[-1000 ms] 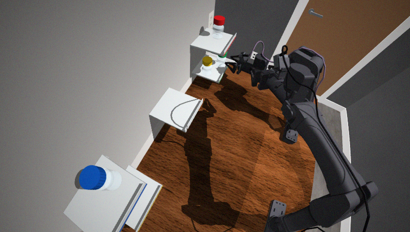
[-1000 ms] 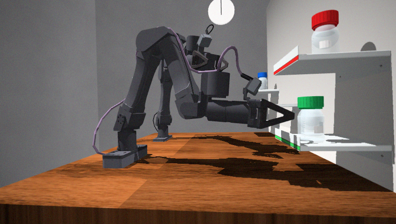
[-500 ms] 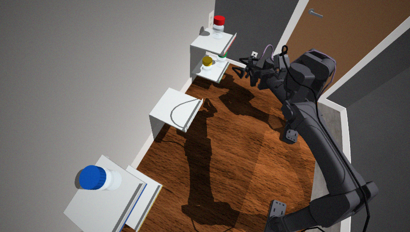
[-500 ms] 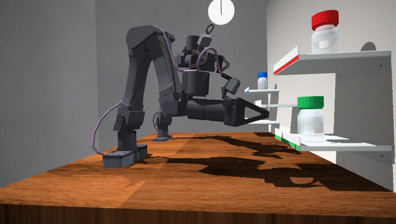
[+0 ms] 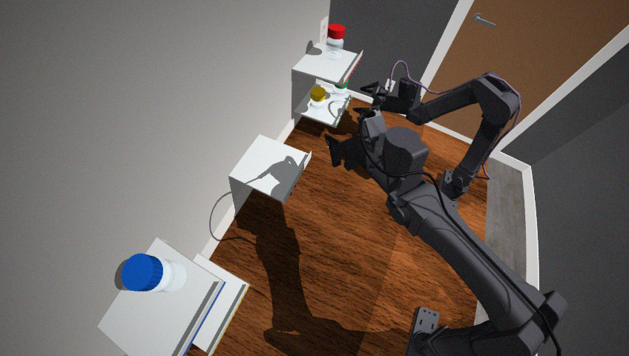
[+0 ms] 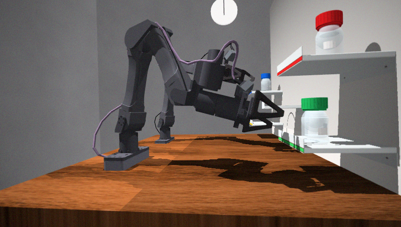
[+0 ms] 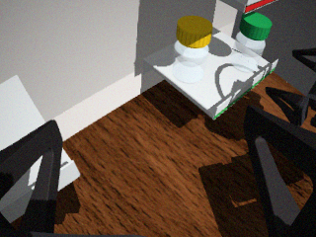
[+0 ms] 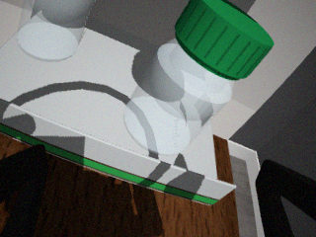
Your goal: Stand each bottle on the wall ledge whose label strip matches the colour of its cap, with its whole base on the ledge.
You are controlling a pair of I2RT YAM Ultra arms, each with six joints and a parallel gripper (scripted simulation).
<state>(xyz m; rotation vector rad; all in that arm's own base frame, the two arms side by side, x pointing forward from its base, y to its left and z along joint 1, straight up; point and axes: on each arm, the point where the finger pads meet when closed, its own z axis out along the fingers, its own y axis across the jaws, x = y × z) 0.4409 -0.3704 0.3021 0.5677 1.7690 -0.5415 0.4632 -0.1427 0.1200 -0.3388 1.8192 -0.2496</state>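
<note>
My right gripper is now 14 cm short of the yellow-capped bottle, 8 cm to the right of it and 1 cm above it. Also, from my right hand: red-capped bottle 12 cm ahead, 2 cm to the right, 18 cm above; green-capped bottle 8 cm ahead, 2 cm to the right, 1 cm below; wall 25 cm ahead, 41 cm to the left, 30 cm above.
</note>
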